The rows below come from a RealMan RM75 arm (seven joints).
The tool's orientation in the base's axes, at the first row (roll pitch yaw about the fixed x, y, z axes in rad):
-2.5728, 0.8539, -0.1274
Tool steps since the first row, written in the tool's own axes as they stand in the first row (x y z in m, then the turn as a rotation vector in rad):
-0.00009, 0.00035, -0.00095, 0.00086, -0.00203, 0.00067
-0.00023, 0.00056, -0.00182, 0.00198, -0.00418, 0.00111
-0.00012, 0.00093, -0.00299, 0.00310, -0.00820, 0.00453
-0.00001, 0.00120, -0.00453, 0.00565, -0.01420, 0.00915
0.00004, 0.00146, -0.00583, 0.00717, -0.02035, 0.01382
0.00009, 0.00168, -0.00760, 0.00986, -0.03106, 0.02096
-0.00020, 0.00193, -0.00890, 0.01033, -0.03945, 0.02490
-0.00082, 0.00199, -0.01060, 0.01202, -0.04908, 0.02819
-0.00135, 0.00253, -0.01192, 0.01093, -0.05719, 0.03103
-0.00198, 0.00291, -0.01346, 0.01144, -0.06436, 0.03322
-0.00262, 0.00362, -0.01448, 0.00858, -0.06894, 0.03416
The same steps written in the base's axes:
0.00030, -0.00085, 0.00047, 0.00122, 0.00193, -0.00030
0.00059, -0.00154, 0.00098, 0.00280, 0.00379, -0.00063
0.00113, -0.00256, 0.00142, 0.00366, 0.00896, -0.00194
0.00193, -0.00373, 0.00209, 0.00578, 0.01629, -0.00430
0.00256, -0.00473, 0.00268, 0.00729, 0.02386, -0.00585
0.00347, -0.00600, 0.00354, 0.01049, 0.03642, -0.00804
0.00388, -0.00697, 0.00439, 0.01286, 0.04538, -0.00761
0.00440, -0.00801, 0.00578, 0.01702, 0.05482, -0.00730
0.00452, -0.00920, 0.00672, 0.01885, 0.06301, -0.00518
0.00478, -0.01039, 0.00791, 0.02161, 0.06994, -0.00424
0.00458, -0.01152, 0.00871, 0.02155, 0.07435, -0.00098

